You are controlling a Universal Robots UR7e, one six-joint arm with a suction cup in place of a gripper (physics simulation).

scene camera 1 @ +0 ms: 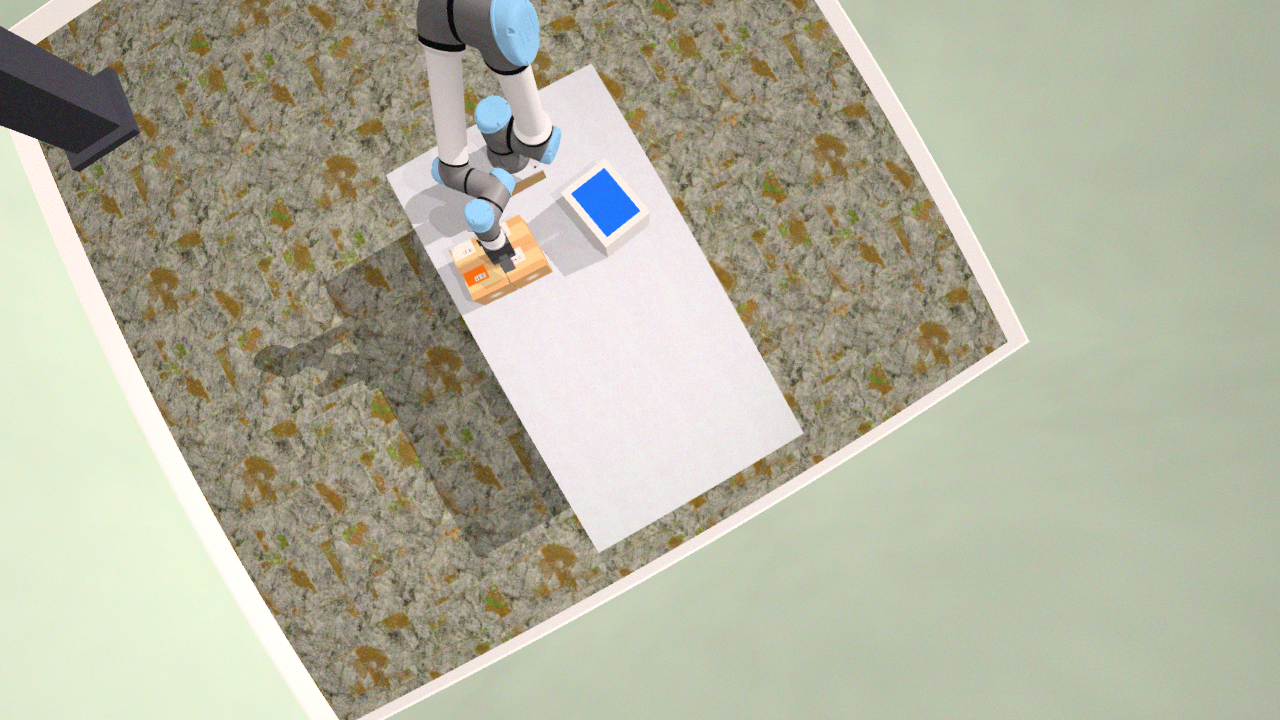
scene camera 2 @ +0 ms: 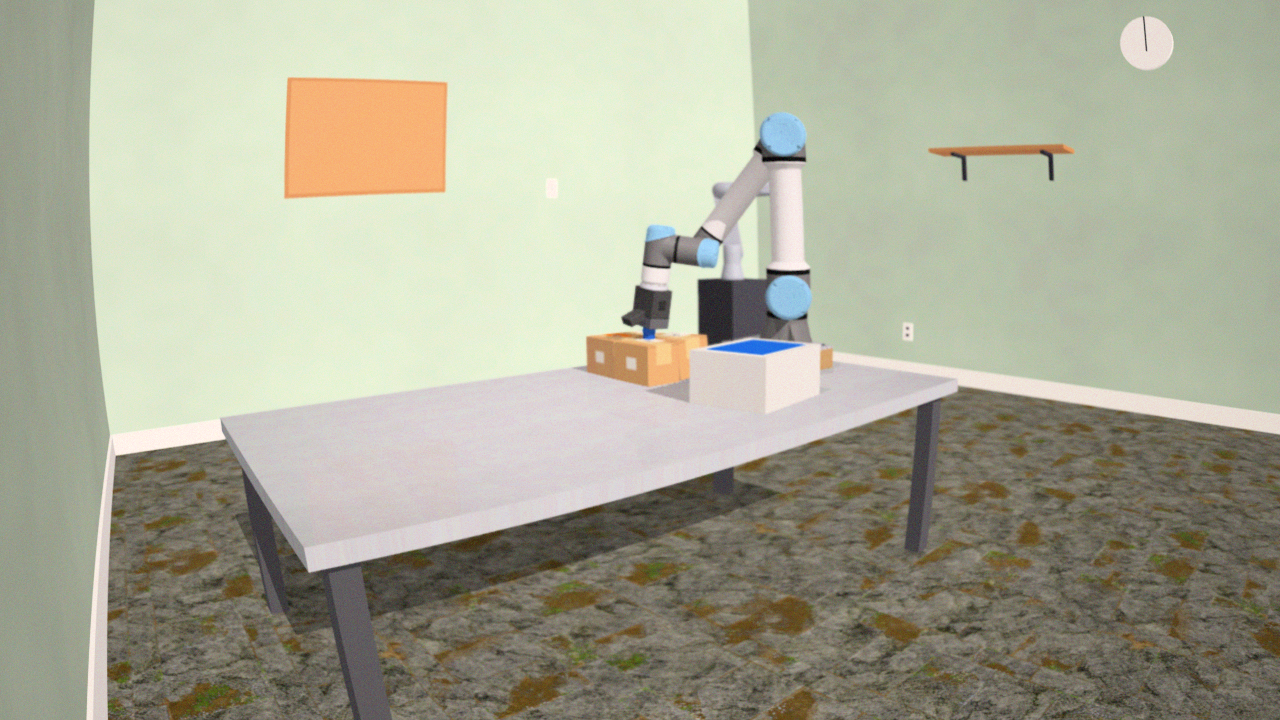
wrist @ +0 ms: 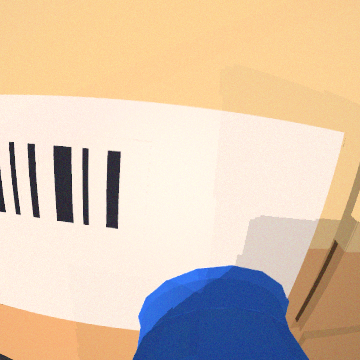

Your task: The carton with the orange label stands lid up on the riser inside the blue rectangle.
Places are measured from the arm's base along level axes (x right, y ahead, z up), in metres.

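Where they show: end effector, tool point: (wrist: 223,278); arm's base, origin of the base link: (scene camera 1: 509,154).
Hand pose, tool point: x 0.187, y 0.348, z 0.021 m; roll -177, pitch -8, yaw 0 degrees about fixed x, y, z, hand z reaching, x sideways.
Note:
Things, the pixels of their top centre, and the offset from my tool point. Level surfaces: height alone.
- tan carton, middle of its top: (scene camera 2: 646,341) (scene camera 1: 522,261) dy +0.044, dx -0.052, dz +0.013 m
- orange label, middle of its top: (scene camera 1: 480,276) dy +0.023, dx +0.104, dz +0.013 m
- white barcode label, middle of its top: (wrist: 98,239) (scene camera 1: 512,257) dy +0.018, dx -0.028, dz +0.013 m
- white riser, middle of its top: (scene camera 2: 757,346) (scene camera 1: 605,202) dy +0.003, dx -0.406, dz +0.032 m
- blue rectangle, middle of its top: (scene camera 2: 757,346) (scene camera 1: 605,202) dy +0.003, dx -0.406, dz +0.032 m
- grey table, its level: dz -0.088 m
A tan carton (scene camera 1: 527,252) (scene camera 2: 640,357) with an orange label (scene camera 1: 476,276) on its lid lies on the table's far end, left of the riser. My suction cup (scene camera 1: 510,260) (scene camera 2: 647,333) (wrist: 218,314) sits down on the carton's lid, on a white barcode label (wrist: 161,200) just beside the orange label. The carton rests on the table top. The white riser (scene camera 1: 627,235) (scene camera 2: 756,383) stands to the right, with the blue rectangle (scene camera 1: 605,202) (scene camera 2: 759,346) on its top and nothing on it. I cannot tell whether the tan block is one carton or two side by side.
The grey table (scene camera 1: 626,385) (scene camera 2: 492,447) runs long toward the near end. The arm's dark base (scene camera 2: 729,309) stands behind the riser. A small tan object (scene camera 1: 529,180) (scene camera 2: 825,357) lies at the table's far edge by the base.

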